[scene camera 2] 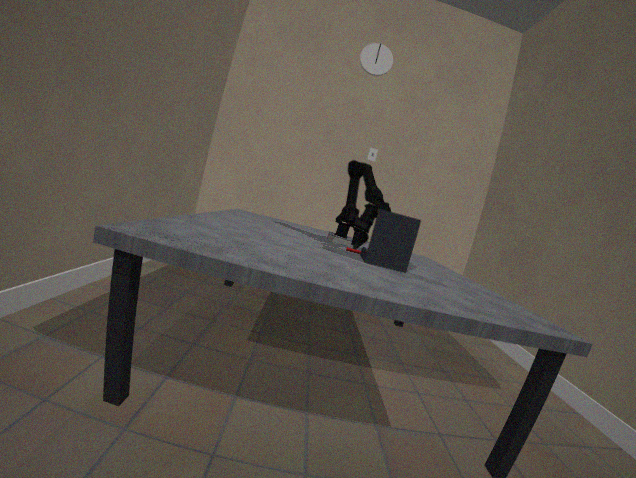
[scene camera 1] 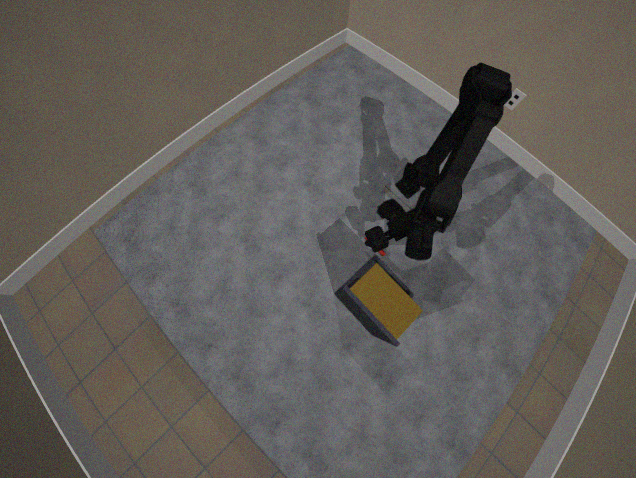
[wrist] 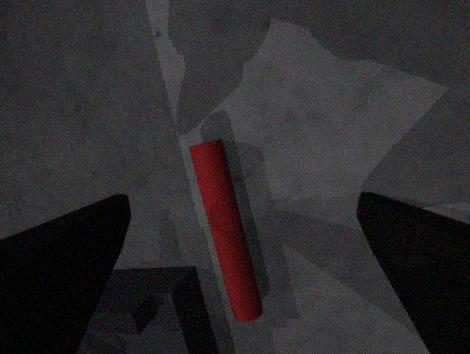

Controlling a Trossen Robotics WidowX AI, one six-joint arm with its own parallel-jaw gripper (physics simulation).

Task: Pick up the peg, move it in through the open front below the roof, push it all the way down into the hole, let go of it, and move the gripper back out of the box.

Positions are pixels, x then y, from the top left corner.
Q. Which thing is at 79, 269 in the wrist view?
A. My gripper.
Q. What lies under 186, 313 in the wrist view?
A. A dark box.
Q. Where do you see a red peg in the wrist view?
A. At 209, 160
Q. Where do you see a dark box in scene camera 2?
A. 394, 235
